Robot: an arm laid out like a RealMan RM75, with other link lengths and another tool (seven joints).
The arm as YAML. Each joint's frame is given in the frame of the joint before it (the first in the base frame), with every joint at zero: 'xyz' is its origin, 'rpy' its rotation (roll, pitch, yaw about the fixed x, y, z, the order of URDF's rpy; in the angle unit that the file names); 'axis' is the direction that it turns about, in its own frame. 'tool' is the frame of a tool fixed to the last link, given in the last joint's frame.
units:
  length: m
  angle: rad
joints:
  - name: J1
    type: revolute
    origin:
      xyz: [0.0, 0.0, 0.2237]
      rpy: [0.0, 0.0, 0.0]
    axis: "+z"
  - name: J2
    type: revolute
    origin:
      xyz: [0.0, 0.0, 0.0]
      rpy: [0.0, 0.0, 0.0]
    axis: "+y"
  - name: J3
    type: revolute
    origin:
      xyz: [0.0, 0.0, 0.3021]
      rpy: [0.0, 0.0, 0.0]
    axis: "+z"
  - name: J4
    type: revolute
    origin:
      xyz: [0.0, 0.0, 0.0]
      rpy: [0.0, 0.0, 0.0]
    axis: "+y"
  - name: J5
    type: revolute
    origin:
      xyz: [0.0, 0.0, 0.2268]
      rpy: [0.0, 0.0, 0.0]
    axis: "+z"
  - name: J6
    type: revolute
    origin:
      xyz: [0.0, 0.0, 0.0]
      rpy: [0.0, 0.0, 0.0]
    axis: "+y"
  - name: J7
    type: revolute
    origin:
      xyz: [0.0, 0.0, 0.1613]
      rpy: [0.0, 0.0, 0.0]
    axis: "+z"
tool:
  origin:
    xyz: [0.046, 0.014, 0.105]
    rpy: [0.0, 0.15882, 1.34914]
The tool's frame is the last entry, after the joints.
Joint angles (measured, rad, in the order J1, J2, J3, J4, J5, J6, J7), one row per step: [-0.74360, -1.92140, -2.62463, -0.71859, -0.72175, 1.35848, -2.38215]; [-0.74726, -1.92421, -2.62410, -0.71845, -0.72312, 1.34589, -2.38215]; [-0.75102, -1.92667, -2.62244, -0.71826, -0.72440, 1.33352, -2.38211]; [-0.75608, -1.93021, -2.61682, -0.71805, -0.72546, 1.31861, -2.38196]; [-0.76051, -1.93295, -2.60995, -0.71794, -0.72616, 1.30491, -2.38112]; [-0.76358, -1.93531, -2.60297, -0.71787, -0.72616, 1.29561, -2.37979]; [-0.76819, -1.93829, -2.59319, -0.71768, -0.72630, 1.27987, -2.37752]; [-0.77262, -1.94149, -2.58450, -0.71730, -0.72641, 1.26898, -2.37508]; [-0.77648, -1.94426, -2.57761, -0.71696, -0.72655, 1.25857, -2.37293]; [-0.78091, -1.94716, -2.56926, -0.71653, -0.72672, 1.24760, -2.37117]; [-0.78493, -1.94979, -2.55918, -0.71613, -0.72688, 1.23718, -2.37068]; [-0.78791, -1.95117, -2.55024, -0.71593, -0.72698, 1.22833, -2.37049]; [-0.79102, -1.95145, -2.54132, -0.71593, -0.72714, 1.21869, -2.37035]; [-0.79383, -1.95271, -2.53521, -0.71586, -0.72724, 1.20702, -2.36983]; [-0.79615, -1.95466, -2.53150, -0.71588, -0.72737, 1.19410, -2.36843]
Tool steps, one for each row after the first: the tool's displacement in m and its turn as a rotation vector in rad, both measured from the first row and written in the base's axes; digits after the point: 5 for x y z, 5 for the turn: [0.00138, 0.00304, 0.00016, 0.00949, 0.00203, -0.00154]; [0.00281, 0.00600, 0.00027, 0.01817, 0.00499, -0.00359]; [0.00500, 0.00931, -0.00070, 0.02559, 0.01085, -0.00786]; [0.00689, 0.01222, -0.00161, 0.03156, 0.01830, -0.01280]; [0.00834, 0.01389, -0.00305, 0.03350, 0.02525, -0.01766]; [0.01027, 0.01687, -0.00445, 0.03892, 0.03629, -0.02466]; [0.01266, 0.01887, -0.00657, 0.04046, 0.04460, -0.03219]; [0.01464, 0.02082, -0.00812, 0.04316, 0.05173, -0.03839]; [0.01700, 0.02289, -0.00997, 0.04531, 0.05959, -0.04532]; [0.01919, 0.02469, -0.01205, 0.04613, 0.06786, -0.05167]; [0.02069, 0.02624, -0.01334, 0.04729, 0.07570, -0.05673]; [0.02204, 0.02821, -0.01375, 0.05017, 0.08460, -0.06188]; [0.02310, 0.03047, -0.01387, 0.05600, 0.09199, -0.06553]; [0.02385, 0.03286, -0.01368, 0.06409, 0.09831, -0.06830]
